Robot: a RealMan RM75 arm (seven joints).
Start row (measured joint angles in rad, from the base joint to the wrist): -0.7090, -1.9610, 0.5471, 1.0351, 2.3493, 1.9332, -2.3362
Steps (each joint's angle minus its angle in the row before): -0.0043, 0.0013, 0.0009, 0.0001, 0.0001, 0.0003, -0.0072; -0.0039, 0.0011, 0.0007, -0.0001, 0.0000, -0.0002, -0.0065; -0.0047, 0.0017, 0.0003, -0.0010, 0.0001, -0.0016, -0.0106; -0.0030, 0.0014, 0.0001, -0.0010, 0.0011, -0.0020, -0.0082; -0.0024, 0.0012, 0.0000, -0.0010, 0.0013, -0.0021, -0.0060; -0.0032, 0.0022, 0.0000, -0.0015, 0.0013, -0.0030, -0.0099; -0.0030, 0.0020, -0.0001, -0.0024, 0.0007, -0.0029, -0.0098; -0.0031, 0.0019, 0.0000, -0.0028, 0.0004, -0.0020, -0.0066; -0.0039, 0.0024, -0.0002, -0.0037, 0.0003, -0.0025, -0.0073; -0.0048, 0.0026, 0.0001, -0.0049, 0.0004, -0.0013, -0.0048; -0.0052, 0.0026, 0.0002, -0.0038, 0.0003, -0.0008, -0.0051; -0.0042, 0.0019, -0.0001, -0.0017, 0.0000, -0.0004, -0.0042
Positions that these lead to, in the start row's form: -0.7133, -1.9597, 0.5480, 1.0352, 2.3494, 1.9335, -2.3434; -0.7172, -1.9586, 0.5487, 1.0351, 2.3494, 1.9333, -2.3499; -0.7219, -1.9569, 0.5490, 1.0341, 2.3495, 1.9317, -2.3605; -0.7249, -1.9555, 0.5491, 1.0331, 2.3506, 1.9297, -2.3687; -0.7273, -1.9543, 0.5491, 1.0321, 2.3519, 1.9276, -2.3747; -0.7305, -1.9521, 0.5491, 1.0306, 2.3532, 1.9246, -2.3846; -0.7335, -1.9501, 0.5490, 1.0282, 2.3539, 1.9217, -2.3944; -0.7366, -1.9482, 0.5490, 1.0254, 2.3543, 1.9197, -2.4010; -0.7405, -1.9458, 0.5488, 1.0217, 2.3546, 1.9172, -2.4083; -0.7453, -1.9432, 0.5489, 1.0168, 2.3550, 1.9159, -2.4131; -0.7505, -1.9406, 0.5491, 1.0130, 2.3553, 1.9151, -2.4182; -0.7547, -1.9387, 0.5490, 1.0113, 2.3553, 1.9147, -2.4224
